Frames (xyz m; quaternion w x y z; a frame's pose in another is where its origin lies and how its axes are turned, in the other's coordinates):
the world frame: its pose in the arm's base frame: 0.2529 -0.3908 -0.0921 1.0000 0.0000 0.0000 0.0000
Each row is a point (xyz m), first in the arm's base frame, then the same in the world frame.
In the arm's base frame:
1: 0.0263 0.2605 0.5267
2: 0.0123 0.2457 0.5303
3: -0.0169 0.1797 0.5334
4: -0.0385 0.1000 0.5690
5: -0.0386 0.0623 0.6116
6: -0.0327 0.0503 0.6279
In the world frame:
1: -0.2266 0.6513 0.6188
2: -0.2406 0.6365 0.6224
3: -0.2698 0.5705 0.6255
4: -0.2914 0.4908 0.6611
5: -0.2915 0.4531 0.7037
6: -0.2856 0.4411 0.7200

